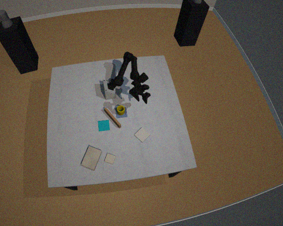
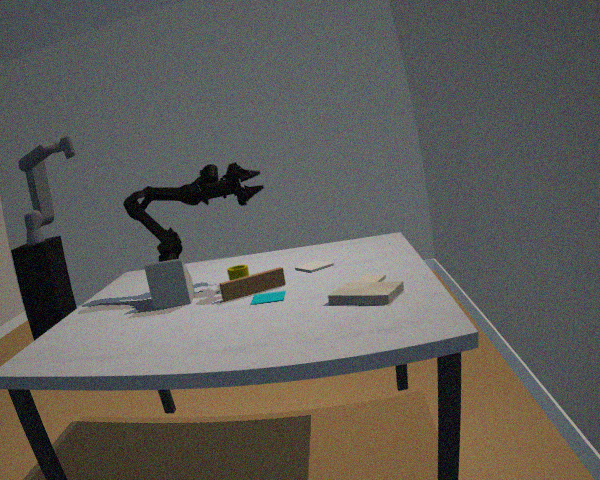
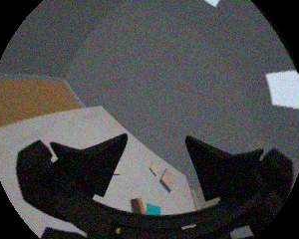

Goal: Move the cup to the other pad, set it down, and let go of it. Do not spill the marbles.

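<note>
Right now the yellow cup is 30 cm below my gripper tip, 15 cm to the right of it and 13 cm behind it. The rest, counted from my gripper tip: blue pad (35 cm below, 14 cm to the right, 12 cm behind); then teal pad (35 cm below, 32 cm to the right, 3 cm behind); then wooden bar (32 cm below, 23 cm to the right, 8 cm behind).
</note>
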